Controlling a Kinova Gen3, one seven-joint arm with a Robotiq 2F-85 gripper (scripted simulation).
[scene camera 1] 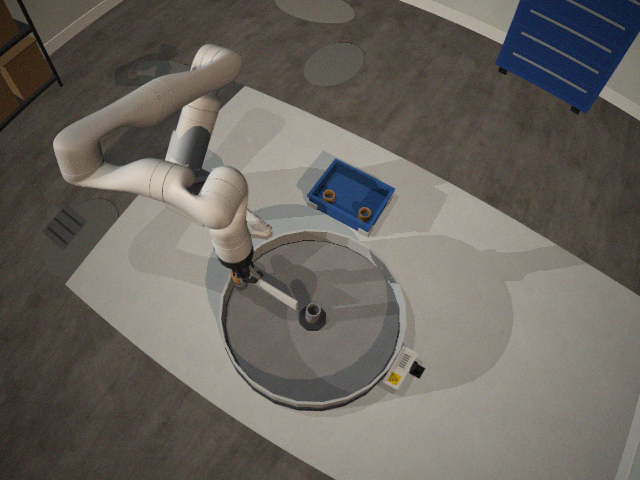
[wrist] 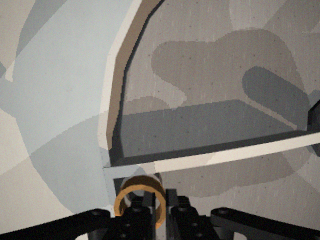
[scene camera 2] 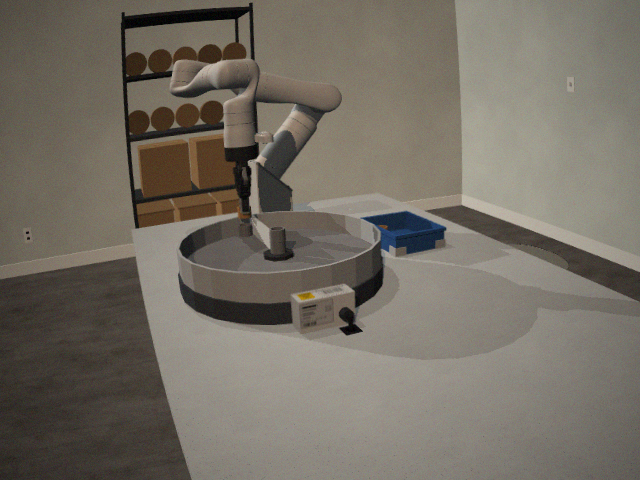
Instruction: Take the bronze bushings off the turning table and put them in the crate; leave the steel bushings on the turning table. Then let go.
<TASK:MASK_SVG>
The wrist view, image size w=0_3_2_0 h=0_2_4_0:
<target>my gripper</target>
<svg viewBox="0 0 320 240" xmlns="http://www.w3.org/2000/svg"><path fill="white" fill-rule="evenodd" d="M155 193L144 191L144 196L134 197L130 205L131 207L126 208L122 216L111 218L110 211L96 208L36 226L0 234L0 240L75 240L78 236L86 233L88 240L156 240ZM165 189L166 240L234 240L234 232L243 234L247 240L320 240L320 230L284 223L227 207L211 210L210 216L199 215L196 208L191 206L188 197L177 196L176 189Z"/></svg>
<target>bronze bushing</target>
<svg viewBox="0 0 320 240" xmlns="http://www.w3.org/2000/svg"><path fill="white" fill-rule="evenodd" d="M134 176L124 183L115 199L115 216L122 216L125 209L128 208L124 200L126 194L134 190L149 191L155 193L155 196L160 201L160 205L156 209L157 229L166 218L165 190L161 183L153 177L145 175Z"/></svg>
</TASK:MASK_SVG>
